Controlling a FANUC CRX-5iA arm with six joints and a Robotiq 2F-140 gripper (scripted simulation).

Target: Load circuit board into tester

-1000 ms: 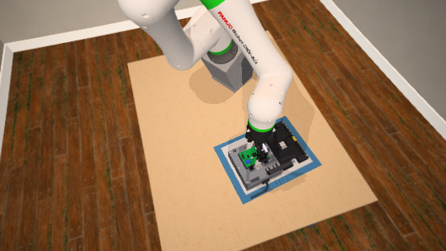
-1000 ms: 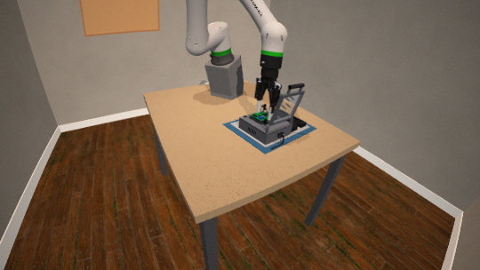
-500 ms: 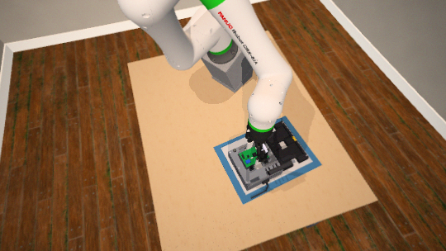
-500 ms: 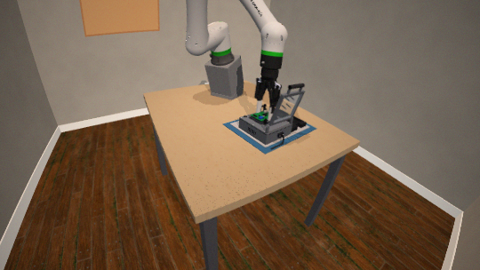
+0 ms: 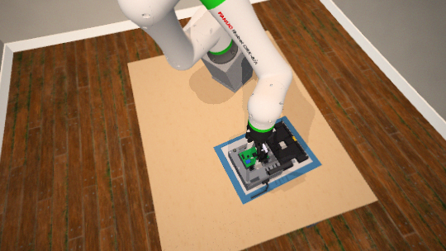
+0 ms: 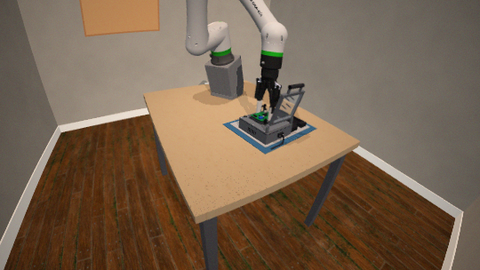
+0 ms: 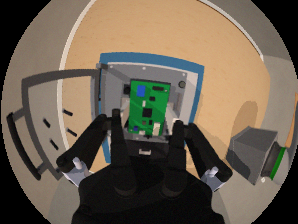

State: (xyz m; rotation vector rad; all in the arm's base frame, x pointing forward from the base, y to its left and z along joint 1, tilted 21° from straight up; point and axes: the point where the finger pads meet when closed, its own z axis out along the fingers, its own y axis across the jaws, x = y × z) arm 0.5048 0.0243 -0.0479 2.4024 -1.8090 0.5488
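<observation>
Right now my hand is 2 cm above the circuit board. From my hand the other things lie so: tester lid (12 cm ahead, 3 cm to the left, 8 cm above); tester (2 cm ahead, 4 cm to the left, 1 cm above).
</observation>
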